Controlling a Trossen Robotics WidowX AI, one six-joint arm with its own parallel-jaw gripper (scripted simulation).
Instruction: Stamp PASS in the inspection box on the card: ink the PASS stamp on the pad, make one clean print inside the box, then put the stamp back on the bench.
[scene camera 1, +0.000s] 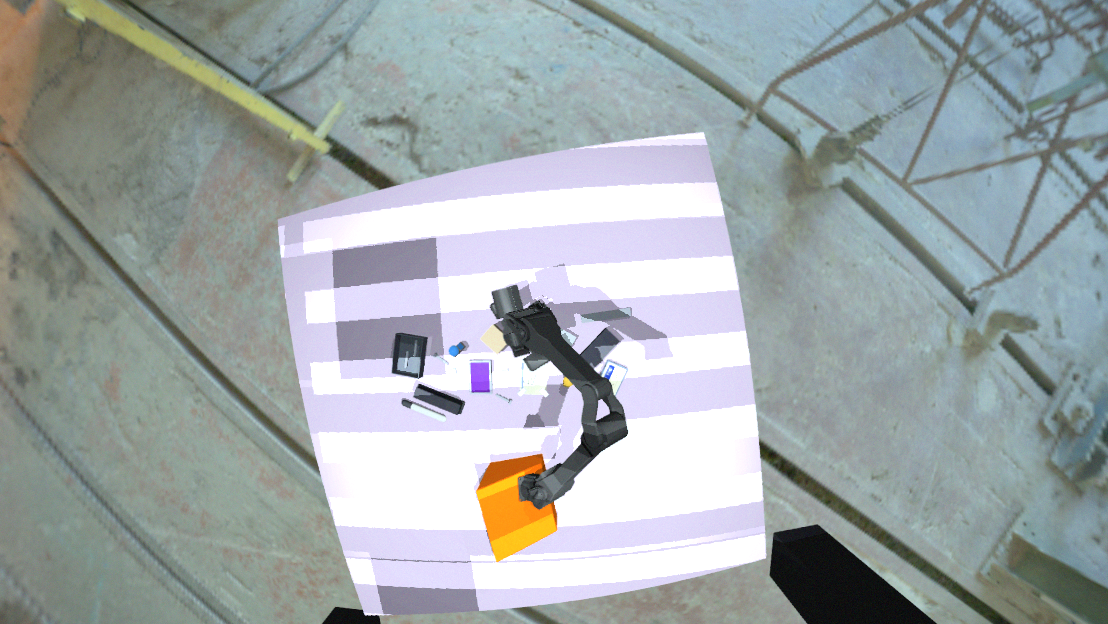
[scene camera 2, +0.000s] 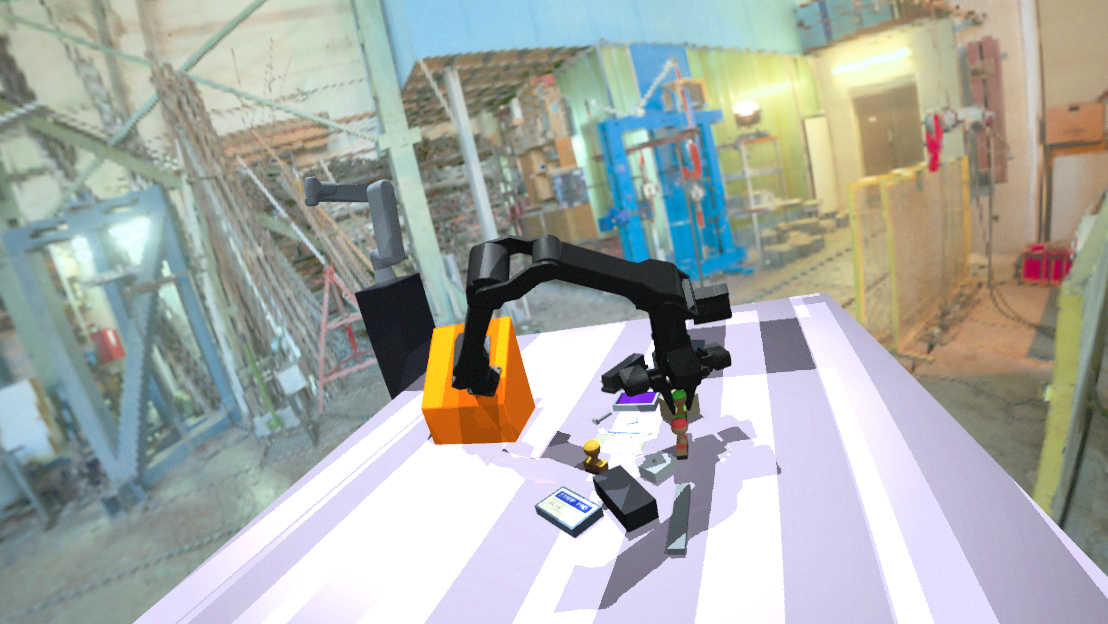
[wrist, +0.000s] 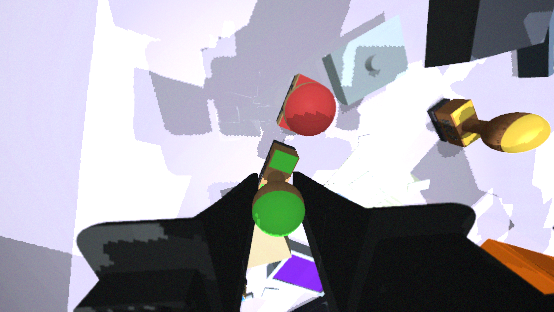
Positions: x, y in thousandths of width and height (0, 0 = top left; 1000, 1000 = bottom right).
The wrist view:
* gripper: 497, 572
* green-knobbed stamp: 503, 671
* red-knobbed stamp: 559, 348
